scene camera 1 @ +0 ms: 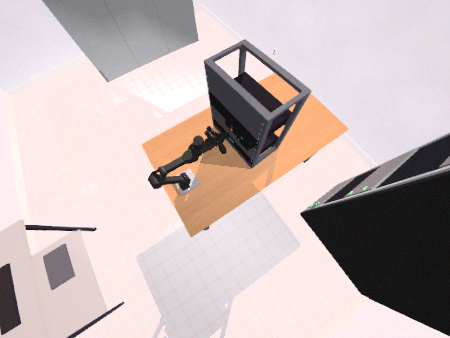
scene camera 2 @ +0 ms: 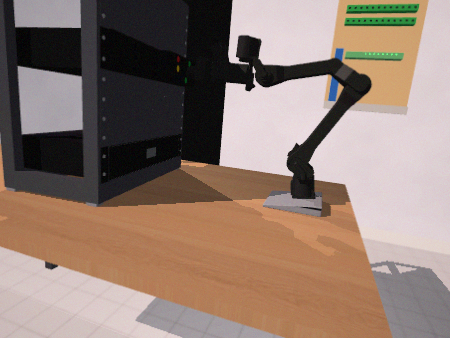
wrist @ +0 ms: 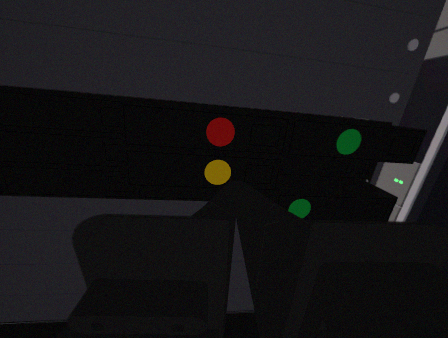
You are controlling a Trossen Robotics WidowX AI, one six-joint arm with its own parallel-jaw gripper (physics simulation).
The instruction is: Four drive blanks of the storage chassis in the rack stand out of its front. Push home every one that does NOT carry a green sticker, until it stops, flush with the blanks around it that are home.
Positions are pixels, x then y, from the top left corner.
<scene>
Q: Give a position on a rack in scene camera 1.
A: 259, 113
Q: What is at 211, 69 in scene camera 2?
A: The gripper.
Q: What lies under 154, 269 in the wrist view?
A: The gripper.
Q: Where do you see a rack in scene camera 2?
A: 128, 139
</scene>
